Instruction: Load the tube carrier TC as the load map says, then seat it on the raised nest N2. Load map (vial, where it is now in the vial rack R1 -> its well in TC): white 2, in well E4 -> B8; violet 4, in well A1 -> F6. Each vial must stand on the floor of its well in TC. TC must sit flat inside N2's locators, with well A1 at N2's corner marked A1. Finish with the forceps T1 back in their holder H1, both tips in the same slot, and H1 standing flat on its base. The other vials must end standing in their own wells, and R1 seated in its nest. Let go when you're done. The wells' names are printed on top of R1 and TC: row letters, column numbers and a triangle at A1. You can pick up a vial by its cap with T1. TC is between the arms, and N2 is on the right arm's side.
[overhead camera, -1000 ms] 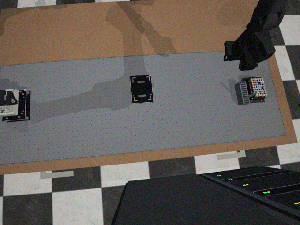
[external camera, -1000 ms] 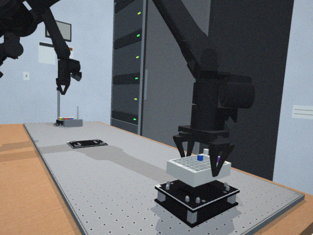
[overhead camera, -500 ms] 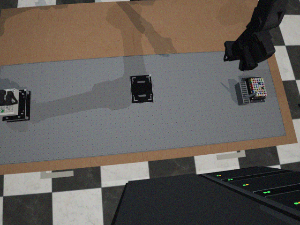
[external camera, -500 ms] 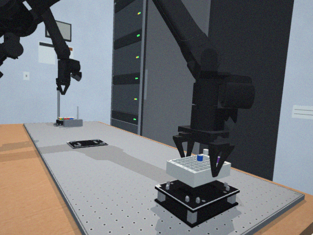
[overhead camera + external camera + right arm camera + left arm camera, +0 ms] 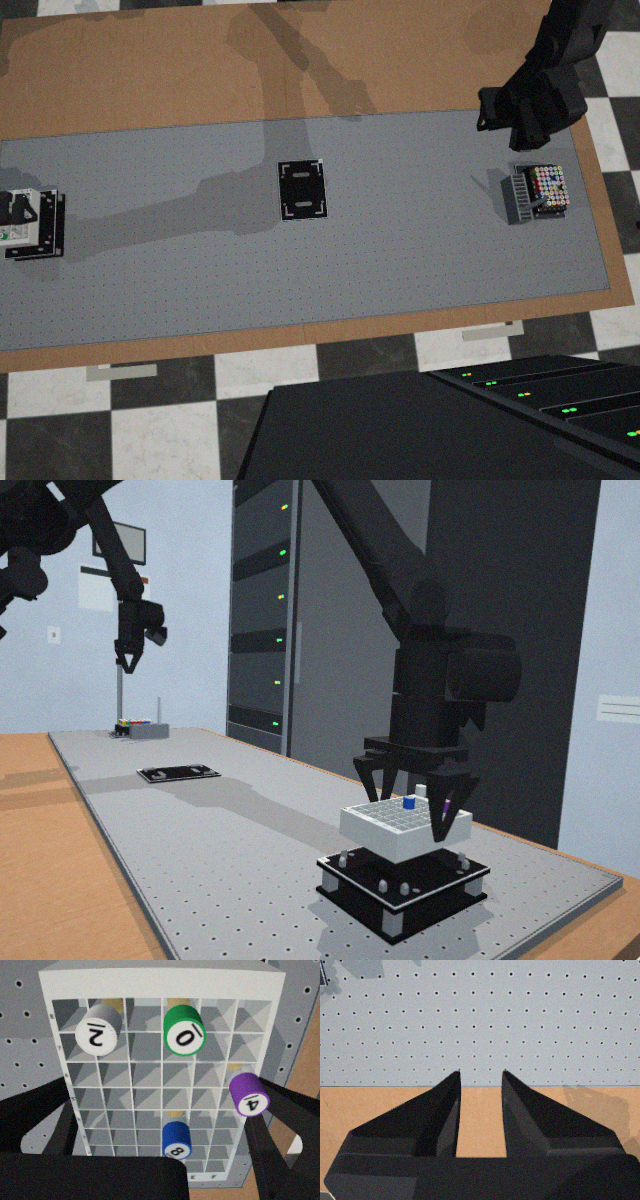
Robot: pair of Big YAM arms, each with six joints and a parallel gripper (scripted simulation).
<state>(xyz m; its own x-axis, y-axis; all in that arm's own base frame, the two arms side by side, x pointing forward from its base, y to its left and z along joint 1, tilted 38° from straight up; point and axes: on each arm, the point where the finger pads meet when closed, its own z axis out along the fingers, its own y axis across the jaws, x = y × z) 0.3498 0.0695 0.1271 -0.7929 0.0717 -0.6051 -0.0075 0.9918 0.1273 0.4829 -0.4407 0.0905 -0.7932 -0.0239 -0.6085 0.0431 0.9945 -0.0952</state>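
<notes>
Right now my right hand is right at the tube carrier TC. The rest, counted from my right hand: raised nest N2 (5 cm below); then grey holder H1 (1 cm ahead, 123 cm to the left, 7 cm below).
</notes>
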